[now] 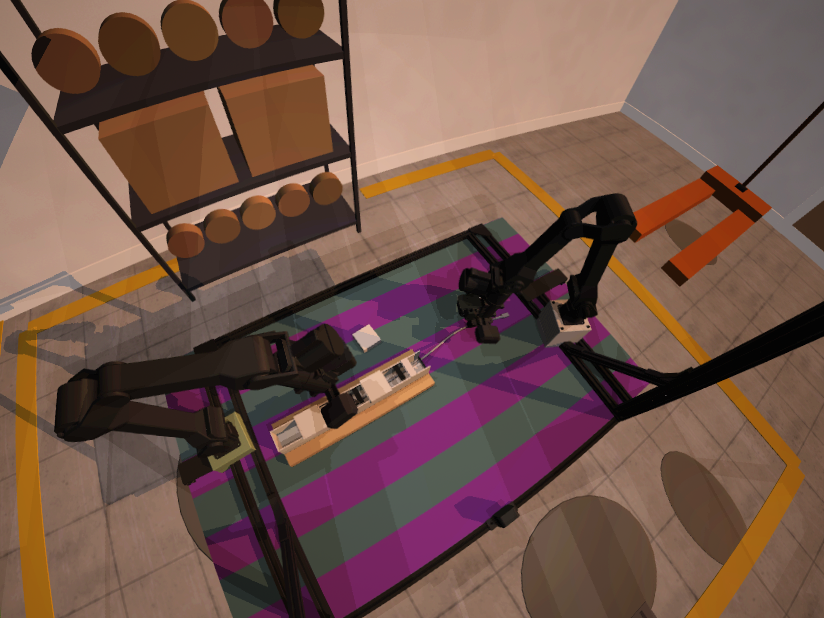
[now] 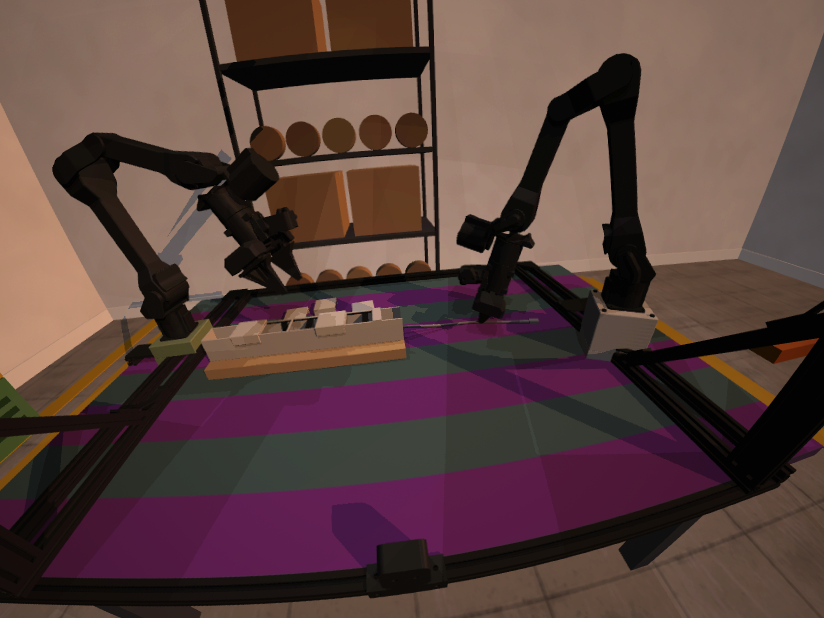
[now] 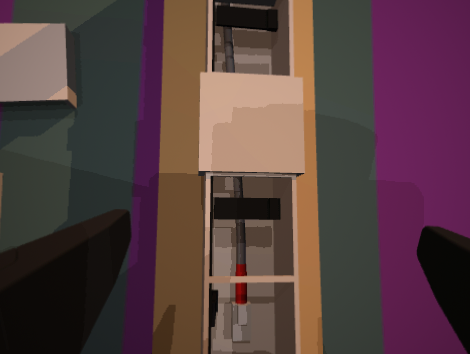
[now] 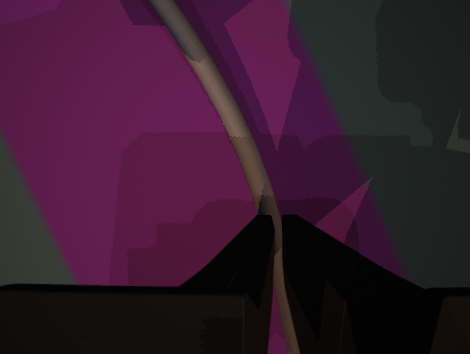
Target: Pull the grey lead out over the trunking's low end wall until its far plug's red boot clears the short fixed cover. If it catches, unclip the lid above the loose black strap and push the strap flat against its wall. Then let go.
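Places are measured from the left arm's base along level axes (x down, y left, z ahead), in metres.
Pixels of known places: left gripper, between the fingertips: [image 1: 349, 385] [image 2: 293, 286] [image 3: 273, 231]; right gripper, between the fingertips: [image 1: 468, 326] [image 2: 480, 322] [image 4: 275, 229]; left arm's base, origin of its link: [image 1: 223, 440] [image 2: 180, 332]; right arm's base, origin of its link: [image 1: 570, 314] [image 2: 621, 303].
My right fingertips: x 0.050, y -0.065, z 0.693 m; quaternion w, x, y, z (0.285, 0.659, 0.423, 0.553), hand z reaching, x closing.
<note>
For each thing: its top centre in the pictures, then the offset to it from my right fingertips. "spot": a spot on its surface instead.
- pale trunking, centre of its top: [image 3: 253, 233] [image 2: 301, 322] [image 1: 352, 398] dx -0.076, dy -0.017, dz -0.388 m
- wooden base, a spot on its surface: [image 2: 305, 361] [image 1: 367, 422] spot: dx -0.019, dy -0.072, dz -0.385 m
- black strap, a spot on its surface: [image 3: 247, 208] spot: dx -0.067, dy -0.017, dz -0.374 m
- beige cover, centre of its top: [image 3: 252, 122] [image 2: 330, 318] [image 1: 375, 385] dx -0.076, dy -0.021, dz -0.327 m
- second strap, a spot on its surface: [image 3: 245, 18] spot: dx -0.067, dy -0.022, dz -0.261 m
- loose white lid, centre of its top: [image 3: 20, 61] [image 2: 363, 306] [image 1: 366, 336] dx -0.017, dy +0.125, dz -0.265 m
The pale trunking [image 1: 407, 389] [image 2: 305, 341] [image 3: 207, 228] lies on a wooden base [image 1: 361, 424] [image 2: 305, 361]. The grey lead [image 1: 445, 340] [image 2: 446, 323] [image 3: 240, 232] [image 4: 233, 123] runs inside it and out over the end wall toward the right arm. Its red boot [image 3: 240, 284] lies in an open section below a black strap [image 3: 247, 208] and a beige cover [image 3: 251, 123] [image 1: 374, 385]. A second strap [image 3: 245, 18] sits beyond the cover. My right gripper [image 1: 487, 334] [image 2: 488, 315] [image 4: 275, 229] is shut on the lead just above the mat. My left gripper [image 1: 339, 416] [image 2: 277, 276] is open and empty above the trunking.
A loose white lid [image 1: 368, 336] [image 3: 65, 70] lies on the striped mat behind the trunking. A shelf rack [image 1: 351, 123] [image 2: 428, 184] with boxes and discs stands behind the table. Orange benches [image 1: 673, 205] and round stools [image 1: 587, 558] stand on the floor.
</note>
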